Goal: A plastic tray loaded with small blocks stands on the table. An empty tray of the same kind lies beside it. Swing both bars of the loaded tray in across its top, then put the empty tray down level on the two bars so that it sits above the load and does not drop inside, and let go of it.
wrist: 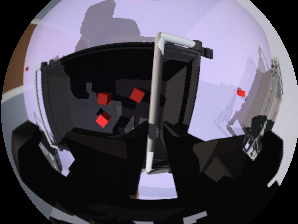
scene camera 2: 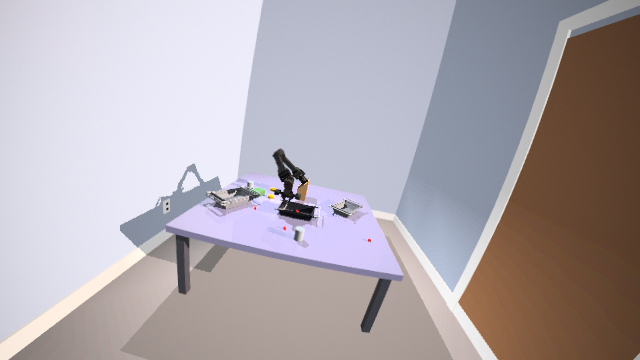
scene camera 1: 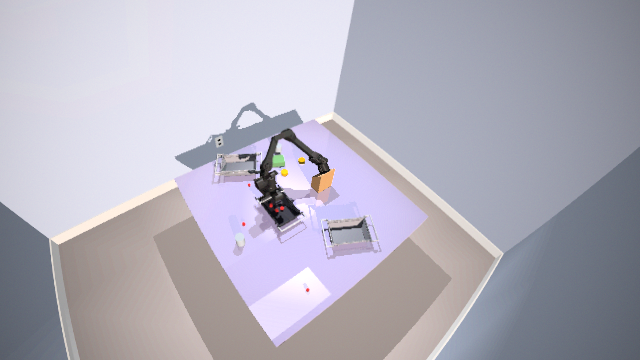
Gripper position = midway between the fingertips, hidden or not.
I see my gripper [wrist: 155, 124], a grey tray [scene camera 1: 355, 230] and a bar [wrist: 161, 37].
